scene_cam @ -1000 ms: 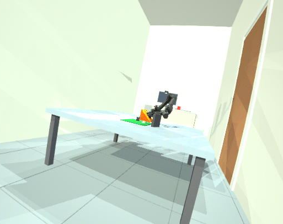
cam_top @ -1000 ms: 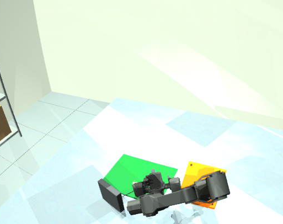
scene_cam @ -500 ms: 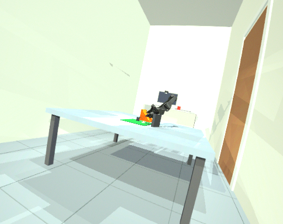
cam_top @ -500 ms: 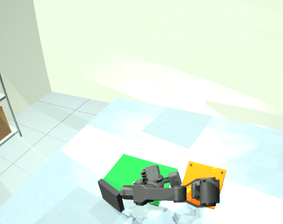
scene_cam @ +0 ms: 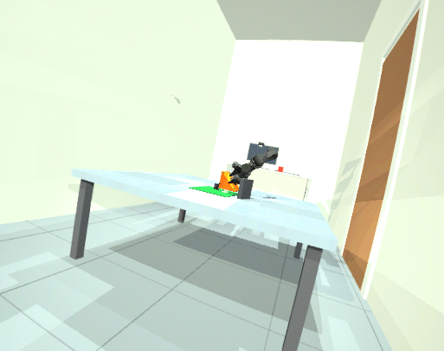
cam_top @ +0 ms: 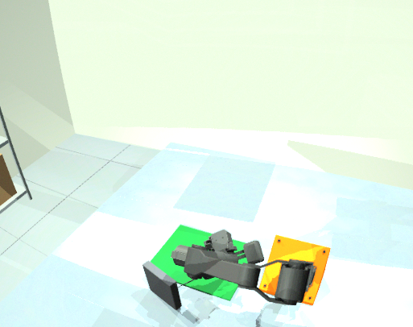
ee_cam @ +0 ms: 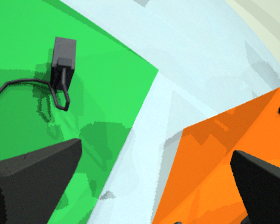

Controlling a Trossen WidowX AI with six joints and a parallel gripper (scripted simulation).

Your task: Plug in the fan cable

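My gripper tip is 9 cm short of the dark grey fan plug, 5 cm to the left of it and 6 cm above it. Round my gripper tip: fan 18 cm ahead, 16 cm to the left, 2 cm below; then green board 15 cm ahead, 2 cm to the right, 9 cm below; then white four-pin header 14 cm ahead, 4 cm to the left, 8 cm below.
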